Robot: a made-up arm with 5 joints. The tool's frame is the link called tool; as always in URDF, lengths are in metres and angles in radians.
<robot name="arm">
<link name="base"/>
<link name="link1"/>
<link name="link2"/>
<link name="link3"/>
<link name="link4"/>
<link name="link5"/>
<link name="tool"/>
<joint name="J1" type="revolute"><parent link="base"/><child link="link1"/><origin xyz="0 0 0.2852" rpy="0 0 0"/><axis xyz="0 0 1"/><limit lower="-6.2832" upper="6.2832"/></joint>
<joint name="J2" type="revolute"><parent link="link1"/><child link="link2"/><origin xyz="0 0 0" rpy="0 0 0"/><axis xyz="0 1 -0.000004"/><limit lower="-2.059" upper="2.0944"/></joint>
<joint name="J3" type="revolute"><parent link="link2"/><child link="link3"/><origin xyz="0.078 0 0.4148" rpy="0 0 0"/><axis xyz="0 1 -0.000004"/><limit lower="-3.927" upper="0.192"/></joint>
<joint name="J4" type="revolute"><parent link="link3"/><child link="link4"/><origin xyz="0.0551 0 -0.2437" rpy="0 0 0"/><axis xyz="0 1 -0.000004"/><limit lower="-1.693" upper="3.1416"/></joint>
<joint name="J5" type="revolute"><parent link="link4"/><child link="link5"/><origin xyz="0.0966 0 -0.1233" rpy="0 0 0"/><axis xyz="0 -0.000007 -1"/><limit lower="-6.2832" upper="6.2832"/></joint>
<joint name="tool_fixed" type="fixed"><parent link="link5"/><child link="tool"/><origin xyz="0 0 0" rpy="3.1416 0 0"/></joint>
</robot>
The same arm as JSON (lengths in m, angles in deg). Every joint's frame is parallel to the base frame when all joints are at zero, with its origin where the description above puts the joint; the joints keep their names.
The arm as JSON. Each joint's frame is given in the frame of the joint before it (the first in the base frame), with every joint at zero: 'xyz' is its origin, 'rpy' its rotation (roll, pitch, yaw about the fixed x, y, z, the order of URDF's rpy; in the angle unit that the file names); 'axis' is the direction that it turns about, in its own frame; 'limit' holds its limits. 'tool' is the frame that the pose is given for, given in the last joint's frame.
{"units": {"length": "m", "angle": "deg"}, "joints": [{"name": "J1", "type": "revolute", "origin": {"xyz": [0.0, 0.0, 0.2852], "rpy": [0.0, 0.0, 0.0]}, "axis": [0.0, 0.0, 1.0], "limit": {"lower": -360.0, "upper": 360.0}}, {"name": "J2", "type": "revolute", "origin": {"xyz": [0.0, 0.0, 0.0], "rpy": [0.0, 0.0, 0.0]}, "axis": [0.0, 1.0, 0.0], "limit": {"lower": -117.97, "upper": 120.0}}, {"name": "J3", "type": "revolute", "origin": {"xyz": [0.078, 0.0, 0.4148], "rpy": [0.0, 0.0, 0.0]}, "axis": [0.0, 1.0, 0.0], "limit": {"lower": -225.0, "upper": 11.0}}, {"name": "J4", "type": "revolute", "origin": {"xyz": [0.0551, 0.0, -0.2437], "rpy": [0.0, 0.0, 0.0]}, "axis": [0.0, 1.0, 0.0], "limit": {"lower": -97.0, "upper": 180.0}}, {"name": "J5", "type": "revolute", "origin": {"xyz": [0.0966, 0.0, -0.1233], "rpy": [0.0, 0.0, 0.0]}, "axis": [0.0, 0.0, -1.0], "limit": {"lower": -360.0, "upper": 360.0}}], "tool": {"origin": {"xyz": [0.0, 0.0, 0.0], "rpy": [-180.0, 0.0, 0.0]}}}
